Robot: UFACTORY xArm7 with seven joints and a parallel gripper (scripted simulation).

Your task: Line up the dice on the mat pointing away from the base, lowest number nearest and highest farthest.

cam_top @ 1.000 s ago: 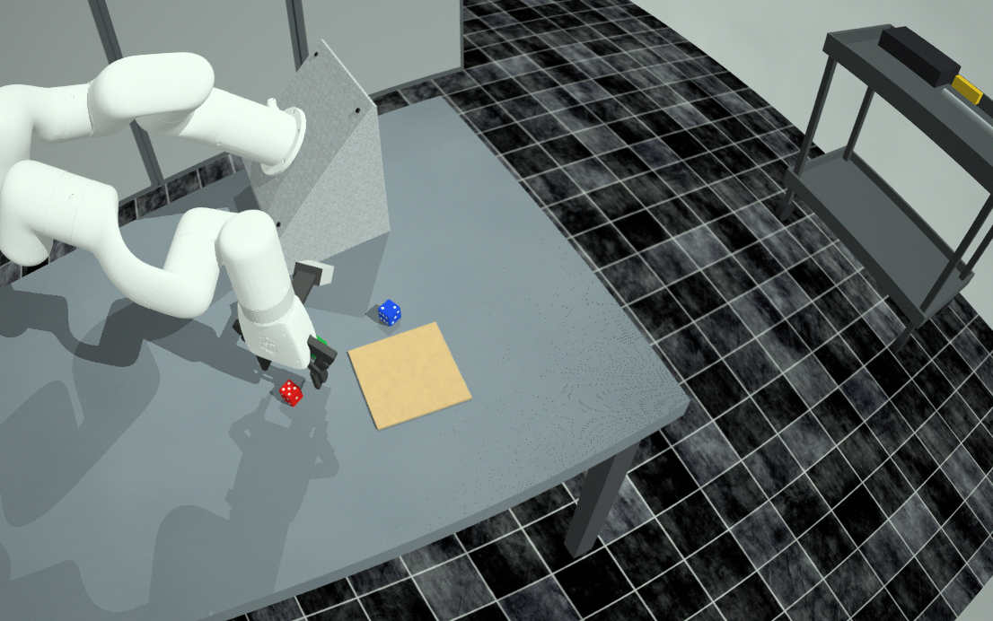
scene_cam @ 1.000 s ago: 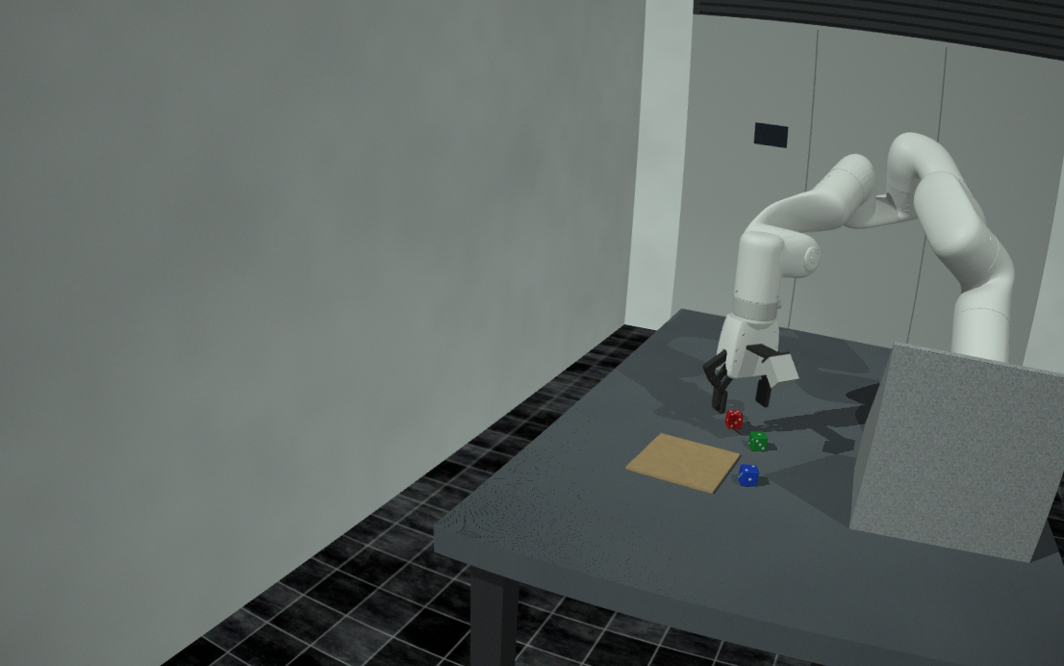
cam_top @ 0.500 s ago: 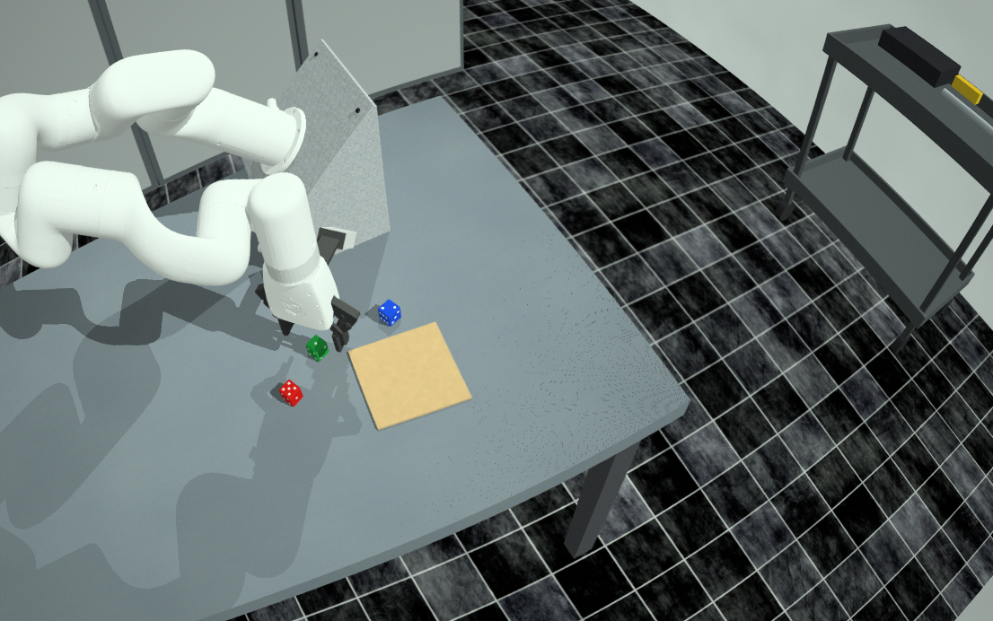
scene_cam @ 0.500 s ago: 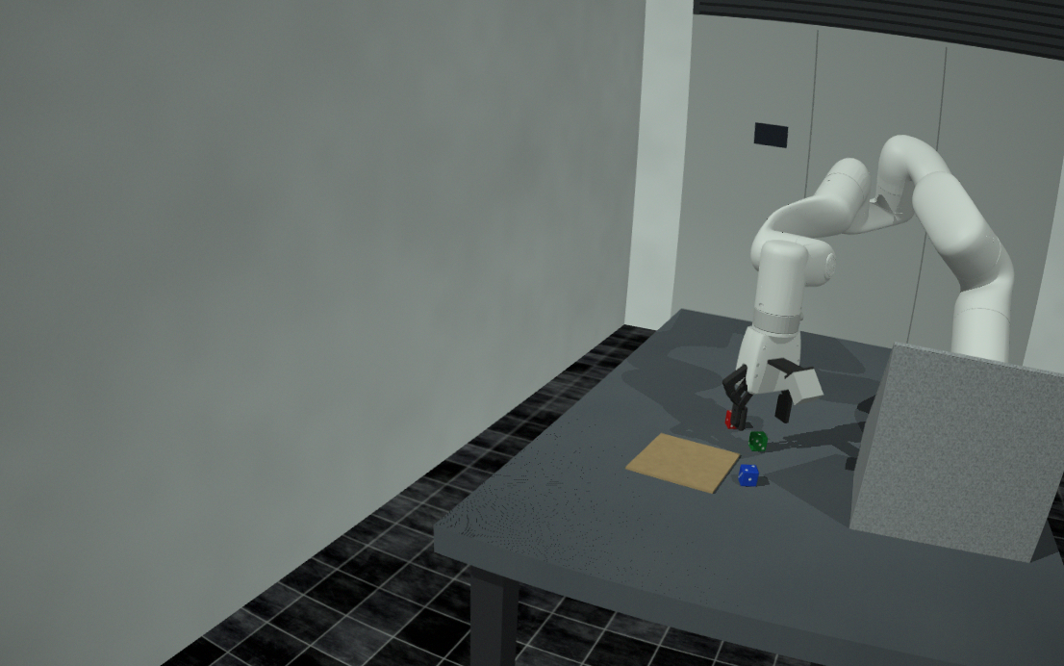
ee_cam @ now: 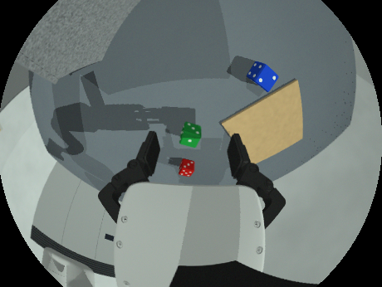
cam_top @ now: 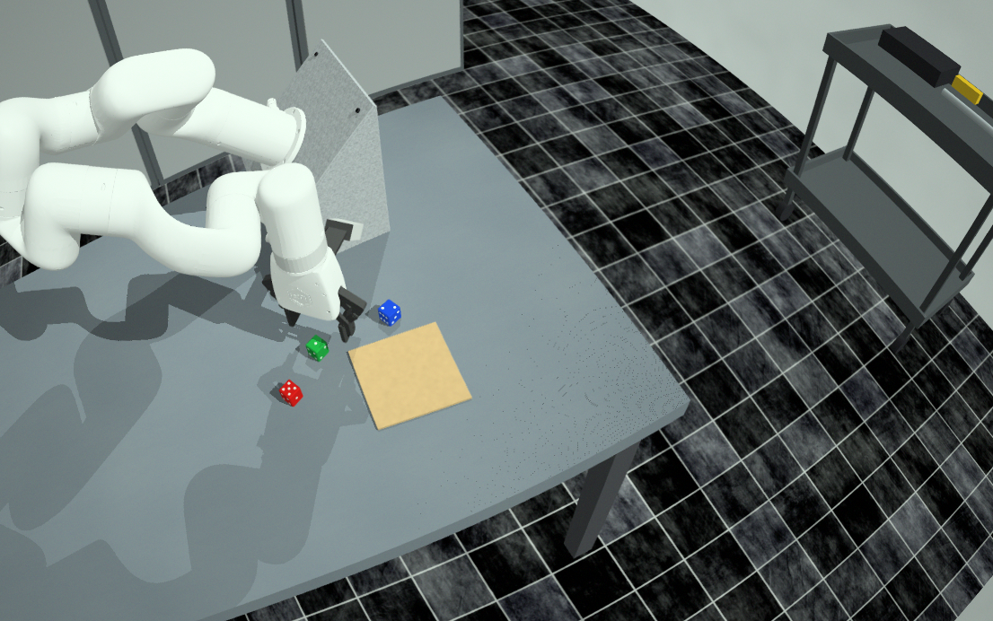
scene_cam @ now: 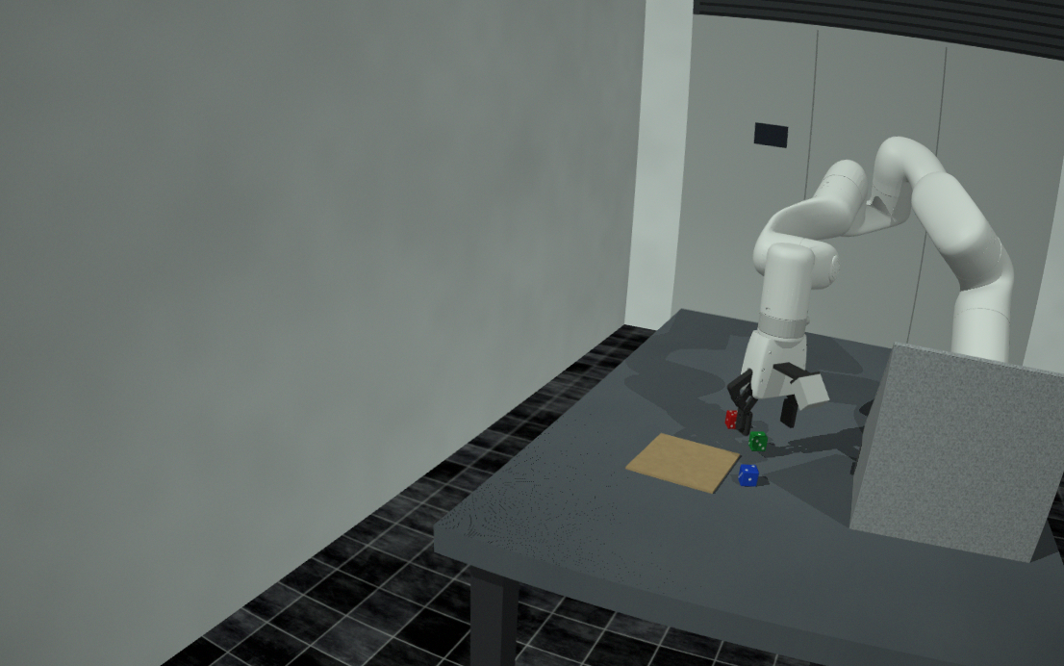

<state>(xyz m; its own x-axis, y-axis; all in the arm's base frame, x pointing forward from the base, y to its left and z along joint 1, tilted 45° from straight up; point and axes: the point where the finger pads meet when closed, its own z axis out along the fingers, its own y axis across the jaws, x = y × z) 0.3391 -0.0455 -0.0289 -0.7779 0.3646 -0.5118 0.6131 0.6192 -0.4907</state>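
Right now the green die is 4 cm below my hand, 2 cm to the right of it and 1 cm ahead of it. The rest, counted from my hand: red die 8 cm to the right, 7 cm ahead, 4 cm below; then tan mat 10 cm to the left, 9 cm ahead, 5 cm below; then blue die 11 cm to the left, 4 cm below, 1 cm behind.
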